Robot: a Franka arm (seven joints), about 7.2 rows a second.
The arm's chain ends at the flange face. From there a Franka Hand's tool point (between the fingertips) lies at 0.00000 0.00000 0.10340 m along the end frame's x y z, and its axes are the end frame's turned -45 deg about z.
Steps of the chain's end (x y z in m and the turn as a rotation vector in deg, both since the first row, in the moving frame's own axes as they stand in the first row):
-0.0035, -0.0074, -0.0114, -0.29, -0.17, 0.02
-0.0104, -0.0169, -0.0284, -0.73, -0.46, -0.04
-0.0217, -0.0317, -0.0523, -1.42, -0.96, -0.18
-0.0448, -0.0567, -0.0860, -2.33, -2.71, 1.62
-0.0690, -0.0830, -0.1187, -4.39, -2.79, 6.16
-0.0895, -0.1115, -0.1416, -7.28, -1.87, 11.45
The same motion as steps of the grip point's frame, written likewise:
0.0022, -0.0076, -0.0114, -0.08, -0.33, 0.02
0.0031, -0.0190, -0.0284, -0.19, -0.84, -0.04
0.0040, -0.0372, -0.0523, -0.33, -1.68, -0.18
0.0020, -0.0723, -0.0862, 0.27, -3.56, 1.62
0.0007, -0.1059, -0.1191, -1.13, -5.08, 6.16
0.0033, -0.1365, -0.1425, -3.83, -6.47, 11.45

